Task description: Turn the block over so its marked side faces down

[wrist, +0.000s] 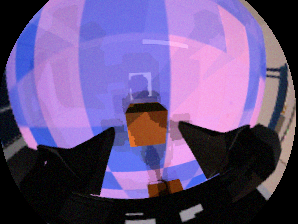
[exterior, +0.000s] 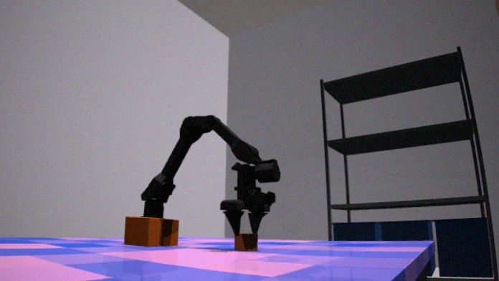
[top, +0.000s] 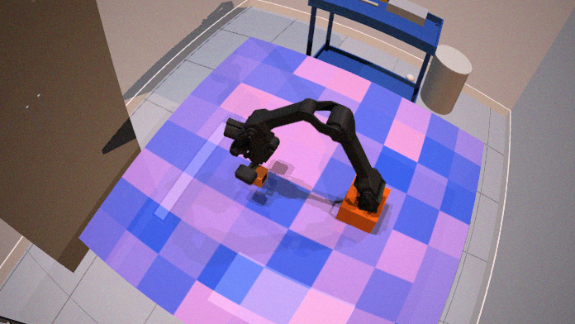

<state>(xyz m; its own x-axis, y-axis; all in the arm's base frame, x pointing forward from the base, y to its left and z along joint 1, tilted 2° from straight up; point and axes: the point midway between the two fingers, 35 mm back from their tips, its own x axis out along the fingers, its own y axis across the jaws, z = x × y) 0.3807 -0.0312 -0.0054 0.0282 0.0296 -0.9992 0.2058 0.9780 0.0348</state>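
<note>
Right now my gripper tip is 20 mm above the block and 10 mm past it.
</note>
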